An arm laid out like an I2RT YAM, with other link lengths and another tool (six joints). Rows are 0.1 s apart.
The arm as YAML. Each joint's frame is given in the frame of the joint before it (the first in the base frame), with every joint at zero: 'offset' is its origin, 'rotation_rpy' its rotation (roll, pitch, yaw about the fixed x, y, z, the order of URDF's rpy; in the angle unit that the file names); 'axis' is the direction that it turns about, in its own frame. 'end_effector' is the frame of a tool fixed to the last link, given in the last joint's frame.
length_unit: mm
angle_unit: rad
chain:
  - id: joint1
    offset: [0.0, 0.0, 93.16]
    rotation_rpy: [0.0, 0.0, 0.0]
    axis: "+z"
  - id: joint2
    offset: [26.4, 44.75, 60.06]
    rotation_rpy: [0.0, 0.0, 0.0]
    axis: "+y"
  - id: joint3
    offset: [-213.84, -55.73, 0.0]
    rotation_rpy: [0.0, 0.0, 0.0]
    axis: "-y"
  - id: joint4
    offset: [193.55, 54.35, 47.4]
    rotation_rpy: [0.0, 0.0, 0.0]
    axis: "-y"
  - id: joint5
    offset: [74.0, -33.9, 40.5]
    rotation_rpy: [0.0, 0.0, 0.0]
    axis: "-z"
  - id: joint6
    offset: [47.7, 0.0, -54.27]
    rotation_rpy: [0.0, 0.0, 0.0]
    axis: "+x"
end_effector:
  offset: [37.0, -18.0, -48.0]
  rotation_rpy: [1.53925, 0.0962, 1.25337]
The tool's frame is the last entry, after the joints.
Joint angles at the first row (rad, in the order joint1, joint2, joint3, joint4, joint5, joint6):
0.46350 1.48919 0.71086 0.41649 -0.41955 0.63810
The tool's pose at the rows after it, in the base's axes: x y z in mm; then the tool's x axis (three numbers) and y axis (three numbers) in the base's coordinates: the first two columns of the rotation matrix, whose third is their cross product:
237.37 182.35 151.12 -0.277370 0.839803 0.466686 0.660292 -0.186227 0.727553
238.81 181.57 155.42 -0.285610 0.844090 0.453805 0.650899 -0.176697 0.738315
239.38 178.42 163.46 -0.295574 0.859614 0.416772 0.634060 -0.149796 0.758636
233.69 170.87 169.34 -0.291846 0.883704 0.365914 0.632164 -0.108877 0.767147
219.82 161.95 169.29 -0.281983 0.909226 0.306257 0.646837 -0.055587 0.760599
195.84 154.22 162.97 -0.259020 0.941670 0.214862 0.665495 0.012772 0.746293
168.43 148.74 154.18 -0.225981 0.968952 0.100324 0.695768 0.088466 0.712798
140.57 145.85 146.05 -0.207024 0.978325 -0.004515 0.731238 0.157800 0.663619
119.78 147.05 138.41 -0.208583 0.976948 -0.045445 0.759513 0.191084 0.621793
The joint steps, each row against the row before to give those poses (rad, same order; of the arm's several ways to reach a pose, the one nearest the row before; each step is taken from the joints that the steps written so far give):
0.00110 0.00948 0.00167 -0.00368 -0.00068 -0.00587
-0.00134 -0.01097 0.01733 -0.02826 0.00219 -0.01749
0.00002 -0.03095 0.03254 -0.07635 0.01545 -0.04269
0.00003 -0.05183 0.02212 -0.11726 0.02542 -0.04986
0.01278 -0.06396 -0.00524 -0.12514 0.03972 -0.04569
0.05744 -0.08258 -0.03795 -0.12713 0.10572 -0.03213
0.09733 -0.05991 -0.02751 -0.13639 0.15218 0.00380
0.11745 -0.02850 -0.01376 -0.12720 0.14002 0.04565
0.09154 -0.00454 -0.01998 -0.05807 0.06464 0.06454

